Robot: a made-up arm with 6 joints. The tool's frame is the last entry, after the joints.
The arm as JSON. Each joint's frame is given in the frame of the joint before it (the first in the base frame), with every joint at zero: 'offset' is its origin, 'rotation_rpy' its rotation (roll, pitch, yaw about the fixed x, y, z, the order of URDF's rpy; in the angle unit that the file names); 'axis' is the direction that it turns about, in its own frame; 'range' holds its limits. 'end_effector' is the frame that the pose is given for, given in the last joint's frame.
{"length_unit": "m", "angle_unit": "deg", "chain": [
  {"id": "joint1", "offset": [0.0, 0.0, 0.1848], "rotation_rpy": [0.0, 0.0, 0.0], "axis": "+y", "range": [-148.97, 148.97]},
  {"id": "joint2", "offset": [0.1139, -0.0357, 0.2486], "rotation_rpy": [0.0, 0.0, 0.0], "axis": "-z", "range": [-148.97, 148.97]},
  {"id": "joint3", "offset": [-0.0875, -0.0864, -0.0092], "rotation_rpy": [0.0, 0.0, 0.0], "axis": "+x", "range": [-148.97, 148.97]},
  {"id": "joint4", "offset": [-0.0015, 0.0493, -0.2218], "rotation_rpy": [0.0, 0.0, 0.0], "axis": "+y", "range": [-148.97, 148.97]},
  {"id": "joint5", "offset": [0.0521, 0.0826, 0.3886], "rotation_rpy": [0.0, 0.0, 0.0], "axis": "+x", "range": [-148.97, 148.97]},
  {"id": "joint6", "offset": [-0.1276, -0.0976, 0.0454], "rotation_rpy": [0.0, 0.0, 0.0], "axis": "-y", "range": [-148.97, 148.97]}
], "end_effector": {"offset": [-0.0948, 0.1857, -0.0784], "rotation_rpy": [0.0, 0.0, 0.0]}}
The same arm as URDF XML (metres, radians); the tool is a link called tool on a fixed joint. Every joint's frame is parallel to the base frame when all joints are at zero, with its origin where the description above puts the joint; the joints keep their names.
<robot name="arm">
<joint name="tool_joint" type="fixed"><parent link="link6"/><child link="tool"/><origin xyz="-0.0948 0.1857 -0.0784"/></joint>
<joint name="joint6" type="revolute"><parent link="link5"/><child link="link6"/><origin xyz="-0.1276 -0.0976 0.0454"/><axis xyz="0 -1 0"/><limit lower="-2.6" upper="2.6"/></joint>
<joint name="joint5" type="revolute"><parent link="link4"/><child link="link5"/><origin xyz="0.0521 0.0826 0.3886"/><axis xyz="1 0 0"/><limit lower="-2.6" upper="2.6"/></joint>
<joint name="joint4" type="revolute"><parent link="link3"/><child link="link4"/><origin xyz="-0.0015 0.0493 -0.2218"/><axis xyz="0 1 0"/><limit lower="-2.6" upper="2.6"/></joint>
<joint name="joint3" type="revolute"><parent link="link2"/><child link="link3"/><origin xyz="-0.0875 -0.0864 -0.0092"/><axis xyz="1 0 0"/><limit lower="-2.6" upper="2.6"/></joint>
<joint name="joint2" type="revolute"><parent link="link1"/><child link="link2"/><origin xyz="0.1139 -0.0357 0.2486"/><axis xyz="0 0 -1"/><limit lower="-2.6" upper="2.6"/></joint>
<joint name="joint1" type="revolute"><parent link="base"/><child link="link1"/><origin xyz="0 0 0.1848"/><axis xyz="0 1 0"/><limit lower="-2.6" upper="2.6"/></joint>
<link name="base"/>
<link name="link1"/>
<link name="link2"/>
<link name="link3"/>
<link name="link4"/>
<link name="link5"/>
<link name="link6"/>
<link name="tool"/>
</robot>

